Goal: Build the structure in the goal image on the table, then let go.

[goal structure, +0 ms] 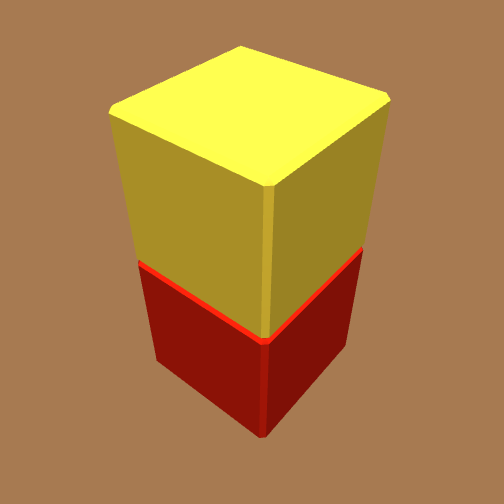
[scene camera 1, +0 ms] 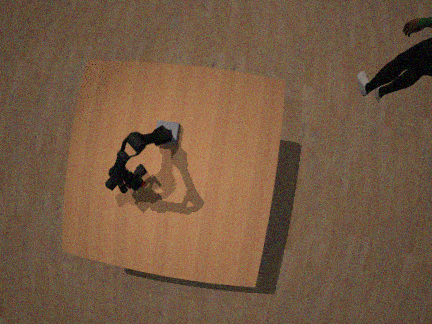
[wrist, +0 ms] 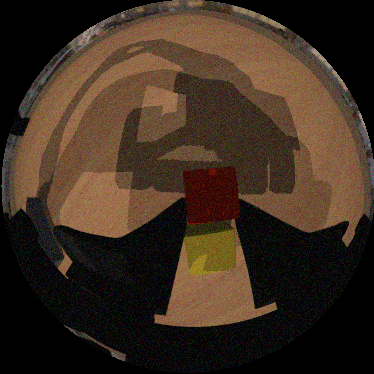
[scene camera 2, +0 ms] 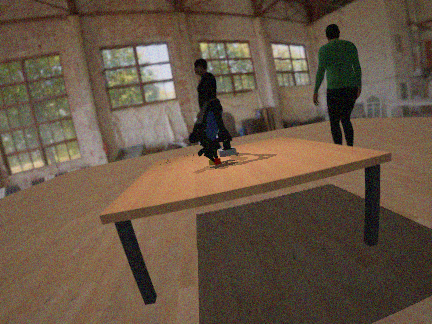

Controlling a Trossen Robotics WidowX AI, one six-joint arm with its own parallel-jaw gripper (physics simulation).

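Note:
A red cube is between the fingertips of my gripper, which is shut on it; both fingers reach its sides in the wrist view. A yellow cube sits on the table right beside the red cube, on the side nearer the gripper's palm in the wrist view. The arm hides the yellow cube in scene camera 1. Whether the red cube touches the table or the yellow cube, I cannot tell.
The arm's grey base plate stands on the wooden table. Shadows of the arm fall around the cubes. A person in green and a person in dark clothes are beyond the table.

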